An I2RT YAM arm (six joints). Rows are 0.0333 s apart.
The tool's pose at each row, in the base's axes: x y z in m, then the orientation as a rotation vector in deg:
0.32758 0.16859 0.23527 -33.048 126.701 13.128
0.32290 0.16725 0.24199 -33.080 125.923 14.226
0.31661 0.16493 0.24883 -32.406 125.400 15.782
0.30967 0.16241 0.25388 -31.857 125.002 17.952
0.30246 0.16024 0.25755 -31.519 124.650 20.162
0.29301 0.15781 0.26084 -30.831 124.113 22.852
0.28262 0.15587 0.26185 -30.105 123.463 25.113
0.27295 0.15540 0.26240 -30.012 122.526 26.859
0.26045 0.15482 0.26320 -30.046 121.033 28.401
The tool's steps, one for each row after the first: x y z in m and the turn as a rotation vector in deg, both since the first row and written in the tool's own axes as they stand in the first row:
-0.00206 0.00087 -0.00799 -0.728 -0.858 0.152
-0.00300 0.00164 -0.01749 -1.554 -1.682 1.005
-0.00214 0.00259 -0.02634 -2.887 -2.403 2.012
-0.00019 0.00402 -0.03436 -4.337 -3.011 2.903
0.00338 0.00630 -0.04375 -6.007 -3.884 4.158
0.00905 0.00952 -0.05213 -7.355 -4.811 5.275
0.01419 0.01371 -0.05920 -8.549 -5.820 5.719
0.02076 0.01914 -0.06840 -9.621 -7.307 5.883

